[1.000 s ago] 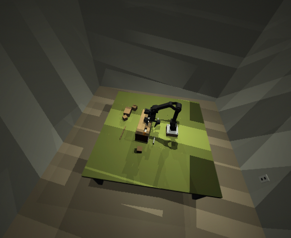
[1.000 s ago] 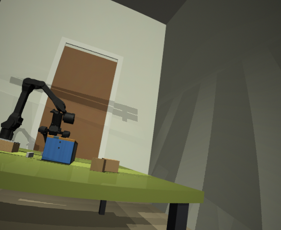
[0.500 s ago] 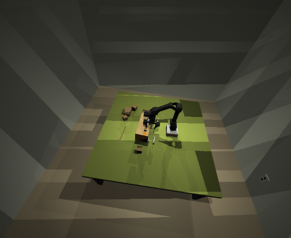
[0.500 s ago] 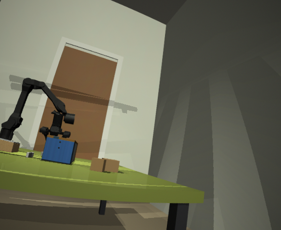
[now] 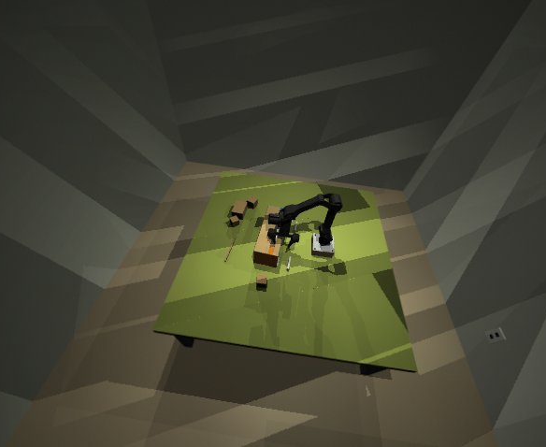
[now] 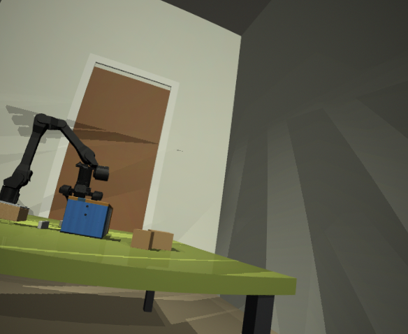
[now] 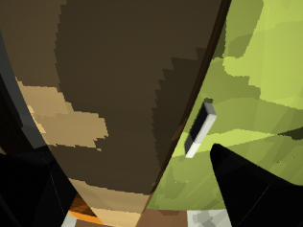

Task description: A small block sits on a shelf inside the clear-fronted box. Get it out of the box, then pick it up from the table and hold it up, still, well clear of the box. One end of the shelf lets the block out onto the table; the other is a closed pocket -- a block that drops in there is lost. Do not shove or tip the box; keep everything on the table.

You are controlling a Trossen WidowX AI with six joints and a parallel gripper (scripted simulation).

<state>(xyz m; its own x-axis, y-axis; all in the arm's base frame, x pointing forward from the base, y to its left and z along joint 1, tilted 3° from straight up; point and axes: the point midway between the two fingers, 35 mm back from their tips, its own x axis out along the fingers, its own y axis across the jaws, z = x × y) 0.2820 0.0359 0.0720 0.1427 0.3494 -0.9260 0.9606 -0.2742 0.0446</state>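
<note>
The brown block lies 60 mm ahead of my gripper tip and 10 mm to the left of it. The rest, counted from my gripper tip: clear-fronted box (100 mm to the right, 20 mm below, 10 mm ahead); thin stick (310 mm ahead, 80 mm below, 50 mm to the right).
</note>
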